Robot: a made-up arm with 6 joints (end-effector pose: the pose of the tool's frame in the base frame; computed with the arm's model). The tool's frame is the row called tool. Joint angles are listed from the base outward.
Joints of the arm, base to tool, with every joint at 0 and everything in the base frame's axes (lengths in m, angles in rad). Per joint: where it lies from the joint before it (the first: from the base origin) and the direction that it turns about. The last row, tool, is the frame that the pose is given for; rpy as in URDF.
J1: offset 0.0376 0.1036 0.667 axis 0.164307 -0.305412 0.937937
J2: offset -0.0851 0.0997 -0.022 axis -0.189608 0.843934 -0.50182
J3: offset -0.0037 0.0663 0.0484 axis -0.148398 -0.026 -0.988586
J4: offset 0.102 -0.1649 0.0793 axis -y
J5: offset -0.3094 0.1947 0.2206 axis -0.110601 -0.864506 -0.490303
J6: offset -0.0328 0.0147 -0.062 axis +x
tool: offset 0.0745 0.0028 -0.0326 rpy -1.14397 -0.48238 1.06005
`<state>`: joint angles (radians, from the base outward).
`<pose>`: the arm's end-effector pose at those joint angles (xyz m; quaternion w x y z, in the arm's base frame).
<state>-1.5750 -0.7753 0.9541 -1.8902 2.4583 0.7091</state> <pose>0.0664 0.0023 1.1035 0.2595 -0.8993 0.1033 -0.3365</pose>
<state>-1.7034 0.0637 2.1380 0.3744 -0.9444 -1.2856</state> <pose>0.3689 -0.0035 0.4990 0.3545 -0.0762 0.8596 -0.3602</pose>
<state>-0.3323 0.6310 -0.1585 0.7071 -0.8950 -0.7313</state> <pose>-0.1330 0.4207 0.7628 0.6932 -0.3981 -0.0752 0.5961</pose>
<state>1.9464 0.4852 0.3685 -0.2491 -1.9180 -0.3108</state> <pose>-0.3017 -0.2720 0.8904 0.0590 0.0407 0.1835 0.9804</pose>
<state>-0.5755 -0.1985 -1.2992 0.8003 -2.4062 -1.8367</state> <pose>-0.1712 0.0744 0.6403 0.5244 0.0818 0.3645 -0.7651</pose>
